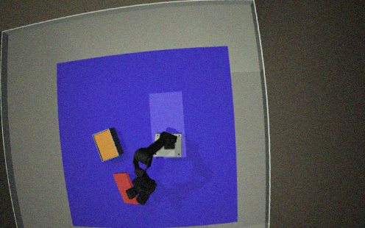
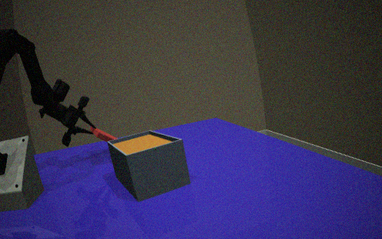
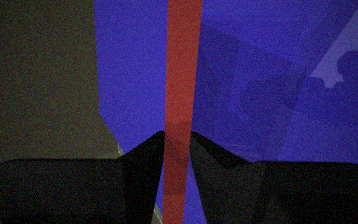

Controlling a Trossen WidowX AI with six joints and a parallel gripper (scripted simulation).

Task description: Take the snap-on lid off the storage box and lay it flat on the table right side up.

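Right now my gripper tip is 60 mm short of the lid, 50 mm above it and 20 mm to the right of it. The rest, counted from my gripper tip: storage box (290 mm to the right, 170 mm ahead, 60 mm below).
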